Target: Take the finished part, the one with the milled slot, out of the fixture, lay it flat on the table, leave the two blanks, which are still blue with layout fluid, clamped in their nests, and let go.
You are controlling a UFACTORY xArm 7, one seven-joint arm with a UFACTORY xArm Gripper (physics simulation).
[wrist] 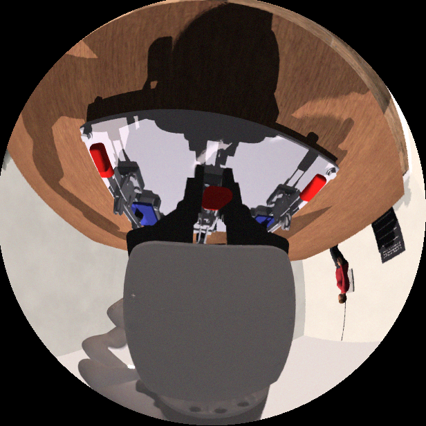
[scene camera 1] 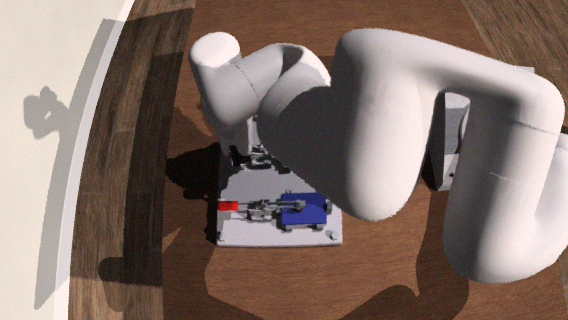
same spot on fixture plate: [wrist: 166, 144] = [scene camera 1: 235, 184]
